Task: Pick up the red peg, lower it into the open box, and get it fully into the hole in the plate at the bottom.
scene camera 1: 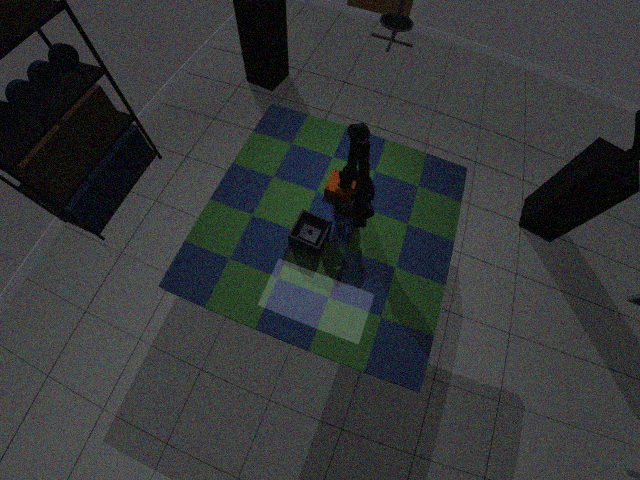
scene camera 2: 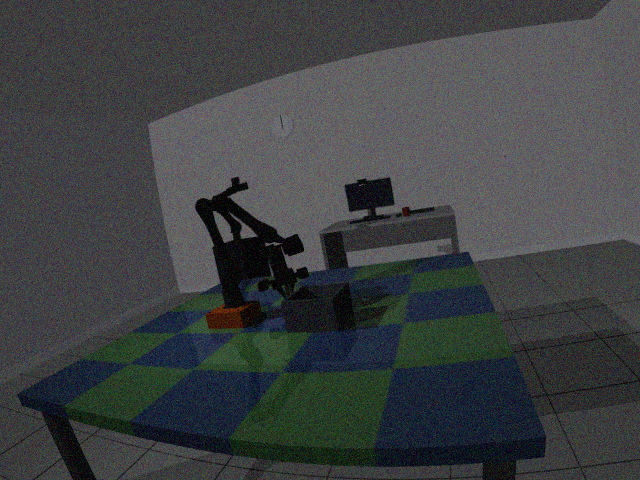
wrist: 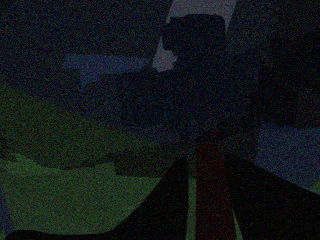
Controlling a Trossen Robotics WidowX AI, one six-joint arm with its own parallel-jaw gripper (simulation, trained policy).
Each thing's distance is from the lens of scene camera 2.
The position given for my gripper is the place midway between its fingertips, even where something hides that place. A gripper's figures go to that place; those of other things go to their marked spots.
my gripper point(scene camera 2: 290, 301): 138 cm
dark box point(scene camera 2: 317, 308): 105 cm
